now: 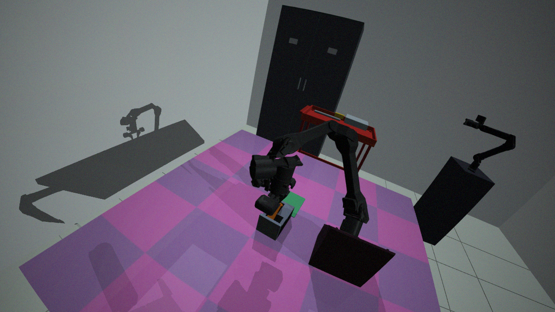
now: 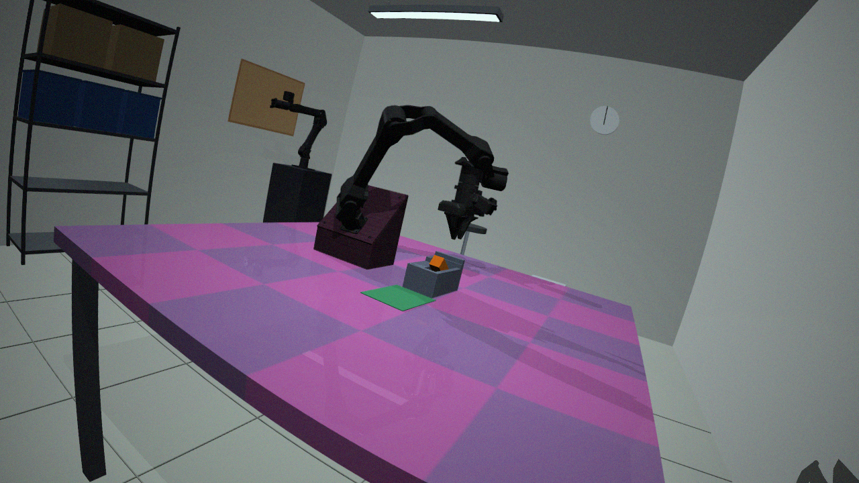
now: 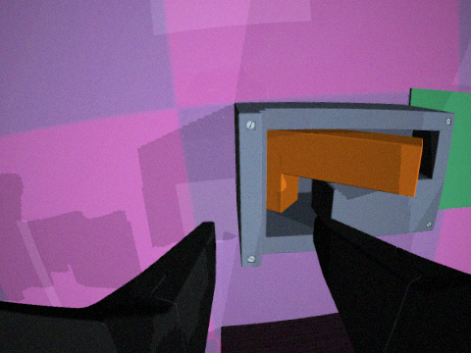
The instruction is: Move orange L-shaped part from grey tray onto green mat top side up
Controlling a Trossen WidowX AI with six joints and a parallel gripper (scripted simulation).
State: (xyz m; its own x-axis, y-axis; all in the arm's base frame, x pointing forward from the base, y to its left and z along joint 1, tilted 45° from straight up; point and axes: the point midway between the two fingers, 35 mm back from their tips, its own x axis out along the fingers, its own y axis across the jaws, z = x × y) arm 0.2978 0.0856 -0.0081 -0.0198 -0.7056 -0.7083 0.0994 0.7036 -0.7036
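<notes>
The orange L-shaped part lies 10 cm below my gripper tip, 4 cm to the right of it and 1 cm behind it. Round my gripper tip: green mat 22 cm to the right, 15 cm below, 3 cm behind.
</notes>
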